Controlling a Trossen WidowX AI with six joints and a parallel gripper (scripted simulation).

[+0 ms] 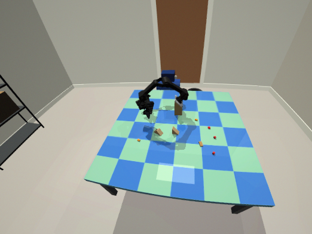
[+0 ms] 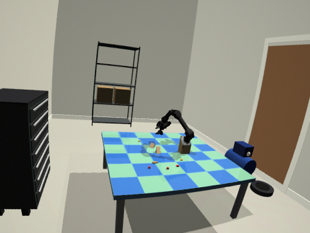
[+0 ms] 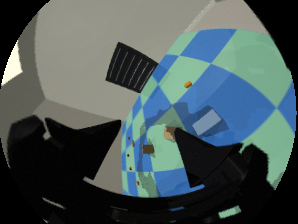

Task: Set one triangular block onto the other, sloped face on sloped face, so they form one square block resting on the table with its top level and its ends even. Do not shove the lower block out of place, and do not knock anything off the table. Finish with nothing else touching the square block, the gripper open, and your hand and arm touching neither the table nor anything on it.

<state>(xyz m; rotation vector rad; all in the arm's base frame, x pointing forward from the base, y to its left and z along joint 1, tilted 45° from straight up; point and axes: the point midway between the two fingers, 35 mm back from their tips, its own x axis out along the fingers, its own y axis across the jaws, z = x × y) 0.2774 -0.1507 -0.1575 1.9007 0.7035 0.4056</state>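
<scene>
Right now my gripper tip is 3 cm short of the triangular block, 7 cm to the right of it and 14 cm above it. The rest, counted from my gripper tip: small brown piece 9 cm ahead, 46 cm to the left, 15 cm below.
</scene>
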